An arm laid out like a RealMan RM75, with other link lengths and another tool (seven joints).
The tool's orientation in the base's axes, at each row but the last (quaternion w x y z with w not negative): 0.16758, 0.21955, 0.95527, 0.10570; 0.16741, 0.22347, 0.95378, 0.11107; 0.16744, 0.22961, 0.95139, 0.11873; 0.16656, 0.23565, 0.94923, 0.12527; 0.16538, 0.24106, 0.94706, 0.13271; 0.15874, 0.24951, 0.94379, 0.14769; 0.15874, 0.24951, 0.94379, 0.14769
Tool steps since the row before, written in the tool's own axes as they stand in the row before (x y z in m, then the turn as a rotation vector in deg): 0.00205, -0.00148, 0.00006, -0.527, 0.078, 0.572; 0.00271, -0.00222, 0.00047, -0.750, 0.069, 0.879; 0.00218, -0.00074, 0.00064, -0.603, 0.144, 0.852; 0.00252, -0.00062, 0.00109, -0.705, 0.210, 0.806; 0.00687, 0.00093, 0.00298, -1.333, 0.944, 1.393; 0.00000, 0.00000, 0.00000, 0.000, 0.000, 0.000; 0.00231, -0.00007, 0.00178, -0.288, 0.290, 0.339
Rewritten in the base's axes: -0.00228, -0.00036, -0.00102, 0.686, -0.098, -0.361; -0.00298, -0.00062, -0.00180, 0.984, -0.167, -0.586; -0.00188, 0.00049, -0.00139, 0.881, -0.036, -0.577; -0.00194, 0.00087, -0.00184, 0.975, -0.036, -0.488; -0.00419, 0.00474, -0.00412, 2.020, 0.373, -0.623; 0.00000, 0.00000, 0.00000, 0.000, 0.000, 0.000; -0.00127, 0.00149, -0.00216, 0.487, 0.160, -0.138
